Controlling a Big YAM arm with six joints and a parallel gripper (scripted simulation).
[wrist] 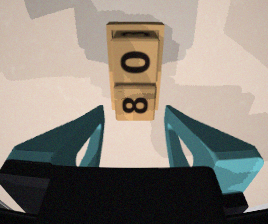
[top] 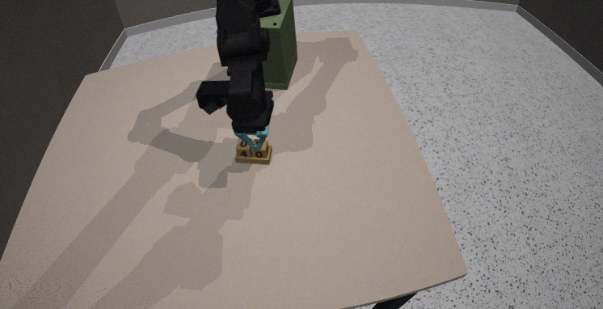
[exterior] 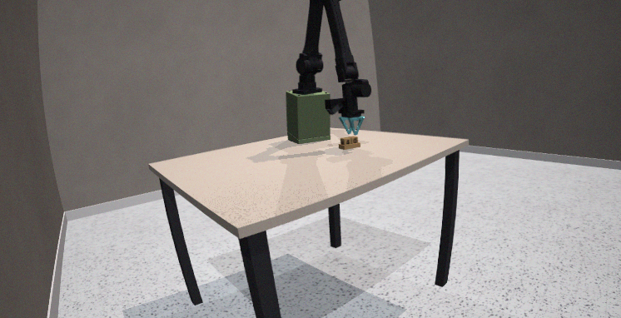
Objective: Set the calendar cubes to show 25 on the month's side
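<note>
My gripper is now 5 cm above the wooden tray, 2 cm to the left of it and 1 cm past it.
</note>
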